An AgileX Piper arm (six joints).
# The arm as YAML. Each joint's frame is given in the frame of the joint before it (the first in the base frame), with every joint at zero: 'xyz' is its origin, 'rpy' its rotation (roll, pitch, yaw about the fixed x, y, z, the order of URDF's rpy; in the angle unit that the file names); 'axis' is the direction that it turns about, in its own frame. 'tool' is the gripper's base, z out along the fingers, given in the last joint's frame.
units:
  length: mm
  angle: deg
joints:
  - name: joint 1
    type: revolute
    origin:
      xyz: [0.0, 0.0, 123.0]
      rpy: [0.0, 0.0, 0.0]
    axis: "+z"
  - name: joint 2
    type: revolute
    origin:
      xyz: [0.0, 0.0, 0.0]
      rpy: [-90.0, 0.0, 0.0]
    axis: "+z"
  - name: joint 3
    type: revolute
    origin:
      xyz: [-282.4, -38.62, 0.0]
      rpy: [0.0, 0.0, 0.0]
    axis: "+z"
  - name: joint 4
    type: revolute
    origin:
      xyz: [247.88, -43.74, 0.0]
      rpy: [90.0, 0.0, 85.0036]
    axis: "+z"
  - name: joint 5
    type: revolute
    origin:
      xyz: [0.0, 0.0, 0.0]
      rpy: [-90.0, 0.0, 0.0]
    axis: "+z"
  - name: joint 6
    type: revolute
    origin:
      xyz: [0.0, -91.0, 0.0]
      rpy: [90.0, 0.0, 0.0]
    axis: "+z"
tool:
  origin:
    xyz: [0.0, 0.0, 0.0]
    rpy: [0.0, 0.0, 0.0]
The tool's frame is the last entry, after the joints.
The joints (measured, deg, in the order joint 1, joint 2, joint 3, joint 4, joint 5, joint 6), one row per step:
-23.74, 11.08, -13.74, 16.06, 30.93, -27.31
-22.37, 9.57, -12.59, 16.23, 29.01, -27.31
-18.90, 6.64, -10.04, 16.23, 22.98, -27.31
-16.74, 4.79, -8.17, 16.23, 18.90, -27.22
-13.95, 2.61, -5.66, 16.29, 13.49, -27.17
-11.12, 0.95, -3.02, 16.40, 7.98, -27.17
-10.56, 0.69, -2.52, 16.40, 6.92, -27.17
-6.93, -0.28, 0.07, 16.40, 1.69, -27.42
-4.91, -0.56, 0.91, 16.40, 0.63, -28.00
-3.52, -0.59, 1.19, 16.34, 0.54, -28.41
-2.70, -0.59, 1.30, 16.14, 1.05, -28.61
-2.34, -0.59, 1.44, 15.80, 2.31, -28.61
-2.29, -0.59, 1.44, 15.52, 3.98, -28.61
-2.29, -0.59, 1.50, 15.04, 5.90, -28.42
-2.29, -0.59, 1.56, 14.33, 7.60, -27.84
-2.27, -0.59, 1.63, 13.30, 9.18, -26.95
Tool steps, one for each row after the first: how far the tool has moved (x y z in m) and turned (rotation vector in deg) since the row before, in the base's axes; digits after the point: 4 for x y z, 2 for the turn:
-0.0012, 0.0014, -0.0023, -0.64, -2.12, 0.86
-0.0014, 0.0017, -0.0030, -1.95, -5.86, 1.80
-0.0009, 0.0007, -0.0030, -0.95, -3.78, 1.01
-0.0009, 0.0007, -0.0044, -0.97, -4.77, 1.29
-0.0001, 0.0004, -0.0055, -0.63, -4.27, 1.31
0.0000, 0.0001, -0.0011, -0.11, -0.77, 0.26
0.0006, 0.0011, -0.0064, -0.61, -3.35, 2.15
0.0003, 0.0015, -0.0031, -0.60, -0.40, 1.68
0.0003, 0.0013, -0.0015, -0.45, 0.20, 1.33
0.0002, 0.0010, -0.0014, -0.38, 0.62, 0.93
0.0002, 0.0009, -0.0028, -0.30, 1.37, 0.68
0.0001, 0.0007, -0.0026, -0.25, 1.62, 0.48
0.0000, 0.0007, -0.0033, -0.25, 1.93, 0.47
-0.0001, 0.0006, -0.0030, -0.09, 1.73, 0.35
-0.0001, 0.0004, -0.0029, -0.10, 1.64, 0.26

